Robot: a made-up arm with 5 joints.
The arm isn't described. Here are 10 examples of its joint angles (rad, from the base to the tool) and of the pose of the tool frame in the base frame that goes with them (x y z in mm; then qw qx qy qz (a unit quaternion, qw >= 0)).
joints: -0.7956 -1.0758 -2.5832 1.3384 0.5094
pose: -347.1 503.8 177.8 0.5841 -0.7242 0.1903 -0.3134
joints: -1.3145 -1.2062 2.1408 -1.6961 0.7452
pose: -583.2 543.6 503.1 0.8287 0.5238 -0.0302 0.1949
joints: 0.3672 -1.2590 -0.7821 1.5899 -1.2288
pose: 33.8 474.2 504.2 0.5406 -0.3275 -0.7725 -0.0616
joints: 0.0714 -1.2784 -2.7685 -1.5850 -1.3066
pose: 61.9 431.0 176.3 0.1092 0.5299 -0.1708 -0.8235
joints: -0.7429 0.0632 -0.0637 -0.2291 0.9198
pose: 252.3 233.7 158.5 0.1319 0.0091 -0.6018 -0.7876
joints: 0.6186 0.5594 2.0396 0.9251 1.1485
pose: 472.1 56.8 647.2 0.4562 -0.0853 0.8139 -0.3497
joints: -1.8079 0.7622 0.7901 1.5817 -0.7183
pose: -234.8 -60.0 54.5 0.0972 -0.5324 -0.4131 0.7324
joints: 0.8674 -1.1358 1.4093 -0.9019 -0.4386
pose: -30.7 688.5 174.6 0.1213 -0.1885 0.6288 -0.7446
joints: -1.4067 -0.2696 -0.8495 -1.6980 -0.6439
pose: 6.1 251.5 190.9 0.4074 0.4327 -0.3814 -0.7081
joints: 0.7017 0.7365 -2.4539 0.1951 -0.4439
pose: 361.7 -336.5 476.6 0.1707 -0.4136 -0.0099 0.8943
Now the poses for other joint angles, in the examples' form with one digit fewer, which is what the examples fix.
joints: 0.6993 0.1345 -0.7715 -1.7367 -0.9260
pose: 102 102 833 0.254 -0.617 0.741 -0.076
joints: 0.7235 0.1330 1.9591 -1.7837 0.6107
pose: 461 262 476 0.576 -0.010 -0.817 -0.036
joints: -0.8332 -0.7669 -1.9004 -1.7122 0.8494
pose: 13 298 213 0.276 -0.284 -0.471 0.788
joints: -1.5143 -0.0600 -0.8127 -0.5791 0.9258
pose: -88 180 27 0.088 -0.301 -0.213 -0.925
